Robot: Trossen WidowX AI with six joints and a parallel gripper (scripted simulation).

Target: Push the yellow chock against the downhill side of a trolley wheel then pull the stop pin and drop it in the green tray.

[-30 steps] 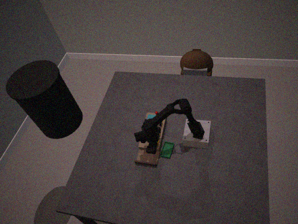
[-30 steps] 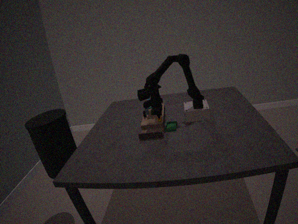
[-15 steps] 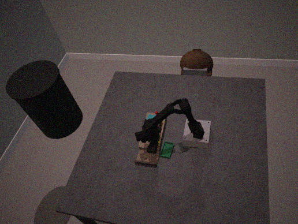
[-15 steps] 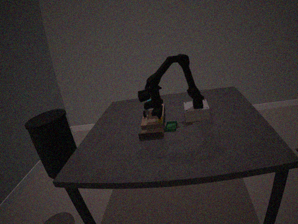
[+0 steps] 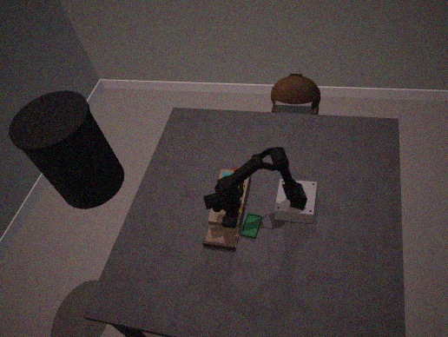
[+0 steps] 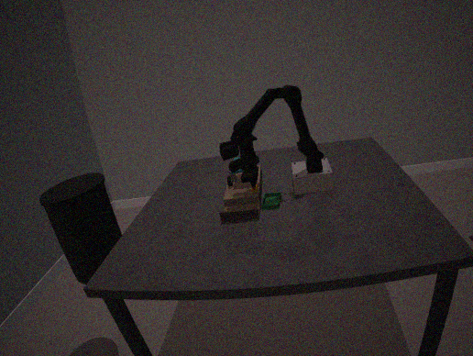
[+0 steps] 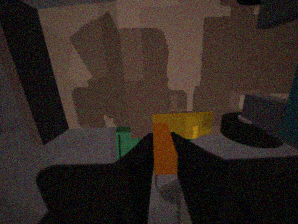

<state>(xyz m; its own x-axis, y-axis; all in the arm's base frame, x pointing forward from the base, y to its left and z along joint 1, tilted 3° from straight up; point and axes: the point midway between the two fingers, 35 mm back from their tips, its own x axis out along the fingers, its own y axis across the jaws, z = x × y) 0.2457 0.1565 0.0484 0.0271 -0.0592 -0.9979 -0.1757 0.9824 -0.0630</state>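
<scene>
My gripper tip is now 210 mm to the left of the red-headed stop pin, 80 mm short of it and 40 mm below it. From my gripper tip the other things lie so: tan ramp 100 mm to the right, 80 mm ahead, 40 mm below; green tray 90 mm below, 60 mm behind, 10 mm to the right; yellow chock 20 mm to the right, 10 mm below, 10 mm ahead.
</scene>
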